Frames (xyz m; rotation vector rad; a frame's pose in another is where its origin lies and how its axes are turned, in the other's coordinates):
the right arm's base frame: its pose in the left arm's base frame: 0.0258 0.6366 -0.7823 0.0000 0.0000 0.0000
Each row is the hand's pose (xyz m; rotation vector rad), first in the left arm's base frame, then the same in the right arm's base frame.
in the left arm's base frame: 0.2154 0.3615 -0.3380 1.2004 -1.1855 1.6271
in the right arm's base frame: 0.1896 -0.2751 0.4443 1.2004 -1.1855 1.6271
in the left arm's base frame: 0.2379 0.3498 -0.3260 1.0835 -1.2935 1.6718
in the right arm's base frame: 0.2121 -0.2868 0.4563 1.0835 -1.2935 1.6718
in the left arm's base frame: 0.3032 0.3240 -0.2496 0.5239 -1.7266 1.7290
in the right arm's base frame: 0.2774 -0.3126 0.5327 0.5239 -1.7266 1.7290
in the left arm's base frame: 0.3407 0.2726 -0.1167 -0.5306 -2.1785 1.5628
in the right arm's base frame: 0.3149 -0.3640 0.6656 -0.5306 -2.1785 1.5628
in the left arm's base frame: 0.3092 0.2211 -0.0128 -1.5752 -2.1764 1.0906
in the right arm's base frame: 0.2834 -0.4155 0.7695 -1.5752 -2.1764 1.0906
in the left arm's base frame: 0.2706 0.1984 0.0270 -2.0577 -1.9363 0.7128
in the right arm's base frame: 0.2448 -0.4382 0.8093 -2.0577 -1.9363 0.7128
